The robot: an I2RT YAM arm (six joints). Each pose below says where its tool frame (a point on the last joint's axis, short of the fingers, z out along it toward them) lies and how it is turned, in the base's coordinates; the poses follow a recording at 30 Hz.
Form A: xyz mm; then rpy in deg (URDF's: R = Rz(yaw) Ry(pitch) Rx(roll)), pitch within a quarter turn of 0, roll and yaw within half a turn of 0.
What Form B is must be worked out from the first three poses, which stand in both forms.
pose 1, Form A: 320.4 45.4 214.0 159.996 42.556 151.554
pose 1, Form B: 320.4 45.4 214.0 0.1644 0.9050 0.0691 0.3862
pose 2, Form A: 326.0 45.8 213.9 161.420 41.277 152.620
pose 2, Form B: 326.0 45.8 213.9 0.1633 0.9108 0.0645 0.3737
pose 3, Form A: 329.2 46.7 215.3 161.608 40.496 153.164
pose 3, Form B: 329.2 46.7 215.3 0.1611 0.9137 0.0666 0.3671
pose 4, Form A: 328.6 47.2 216.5 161.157 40.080 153.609
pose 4, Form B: 328.6 47.2 216.5 0.1569 0.9151 0.0726 0.3642
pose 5, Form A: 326.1 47.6 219.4 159.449 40.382 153.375
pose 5, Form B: 326.1 47.6 219.4 0.1527 0.9129 0.0847 0.3690
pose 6, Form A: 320.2 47.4 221.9 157.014 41.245 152.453
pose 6, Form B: 320.2 47.4 221.9 0.1502 0.9075 0.0989 0.3796
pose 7, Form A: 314.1 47.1 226.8 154.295 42.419 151.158
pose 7, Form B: 314.1 47.1 226.8 0.1484 0.9003 0.1130 0.3932
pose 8, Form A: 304.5 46.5 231.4 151.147 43.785 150.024
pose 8, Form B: 304.5 46.5 231.4 0.1427 0.8921 0.1299 0.4086
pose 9, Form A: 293.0 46.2 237.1 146.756 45.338 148.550
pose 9, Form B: 293.0 46.2 237.1 0.1335 0.8810 0.1540 0.4270
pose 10, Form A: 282.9 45.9 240.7 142.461 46.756 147.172
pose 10, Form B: 282.9 45.9 240.7 0.1231 0.8698 0.1771 0.4438
